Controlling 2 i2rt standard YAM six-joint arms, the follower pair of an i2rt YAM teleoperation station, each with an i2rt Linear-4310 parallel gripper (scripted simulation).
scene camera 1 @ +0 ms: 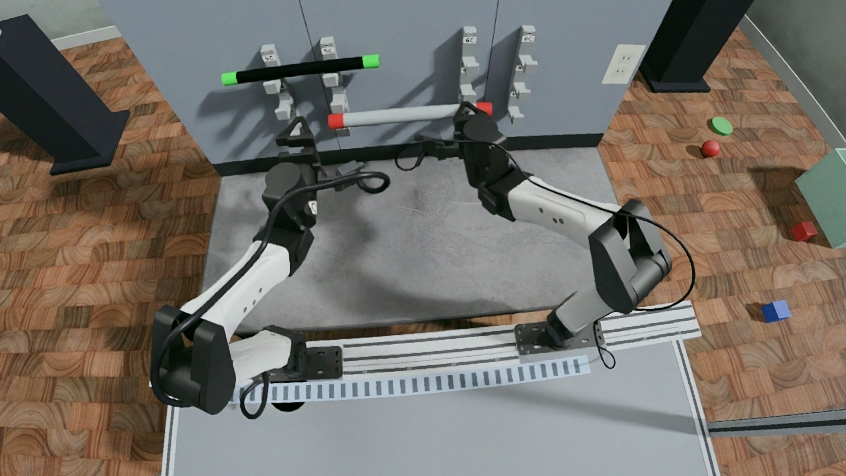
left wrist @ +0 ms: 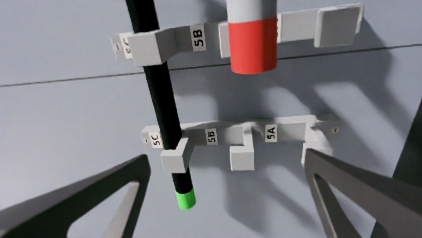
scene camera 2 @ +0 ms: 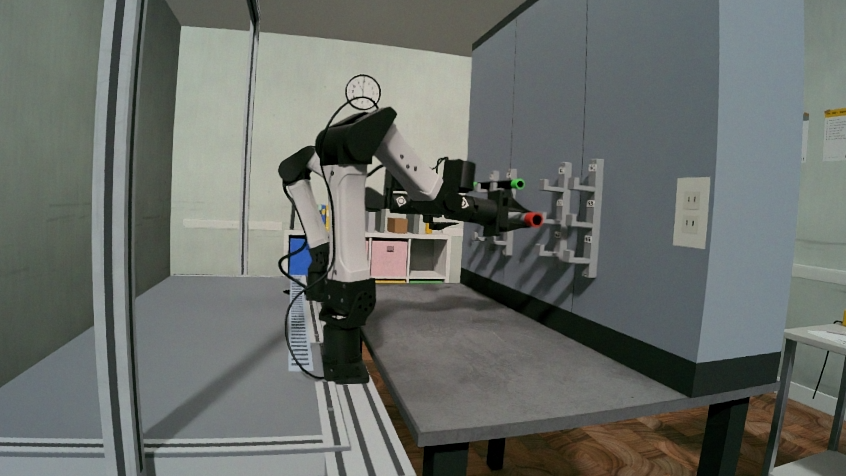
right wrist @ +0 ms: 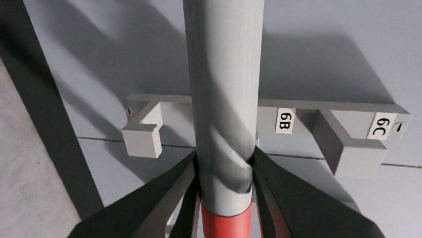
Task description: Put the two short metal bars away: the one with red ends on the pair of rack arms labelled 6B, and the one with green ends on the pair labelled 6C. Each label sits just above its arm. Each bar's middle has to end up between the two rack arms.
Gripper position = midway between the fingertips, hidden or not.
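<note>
My left gripper (left wrist: 223, 159). My right gripper (scene camera 2: 530, 220), (right wrist: 225, 155). Red-ended bar (scene camera 1: 441, 112), (right wrist: 223, 51). Green-ended bar (scene camera 1: 372, 61), out of frame in the right wrist view. Blue-grey wall (left wrist: 65, 131), (right wrist: 96, 61). Rack strip (right wrist: 360, 156).
</note>
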